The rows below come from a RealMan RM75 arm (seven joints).
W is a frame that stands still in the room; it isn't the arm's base.
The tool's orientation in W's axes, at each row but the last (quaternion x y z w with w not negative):
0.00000 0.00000 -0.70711 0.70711
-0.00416 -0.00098 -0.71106 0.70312
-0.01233 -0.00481 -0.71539 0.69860
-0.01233 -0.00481 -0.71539 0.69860
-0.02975 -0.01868 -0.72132 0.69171
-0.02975 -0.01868 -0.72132 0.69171
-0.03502 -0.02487 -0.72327 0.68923
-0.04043 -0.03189 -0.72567 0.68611
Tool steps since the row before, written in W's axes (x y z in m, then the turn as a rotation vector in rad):
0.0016 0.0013 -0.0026 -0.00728 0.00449 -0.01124
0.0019 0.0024 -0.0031 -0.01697 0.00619 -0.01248
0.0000 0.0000 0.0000 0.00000 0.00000 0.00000
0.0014 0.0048 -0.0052 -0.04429 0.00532 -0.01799
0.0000 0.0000 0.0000 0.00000 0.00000 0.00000
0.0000 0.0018 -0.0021 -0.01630 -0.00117 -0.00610
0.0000 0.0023 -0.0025 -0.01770 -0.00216 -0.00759
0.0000 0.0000 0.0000 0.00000 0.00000 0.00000
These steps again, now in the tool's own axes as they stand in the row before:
-0.0013 0.0016 -0.0026 -0.00449 -0.00728 -0.01124
-0.0024 0.0019 -0.0031 -0.00609 -0.01698 -0.01251
0.0000 0.0000 0.0000 0.00000 0.00000 0.00000
-0.0050 0.0013 -0.0051 -0.00471 -0.04422 -0.01834
0.0000 0.0000 0.0000 0.00000 0.00000 0.00000
-0.0019 0.0000 -0.0020 0.00142 -0.01615 -0.00644
-0.0025 -0.0001 -0.0023 0.00235 -0.01748 -0.00803
0.0000 0.0000 0.0000 0.00000 0.00000 0.00000

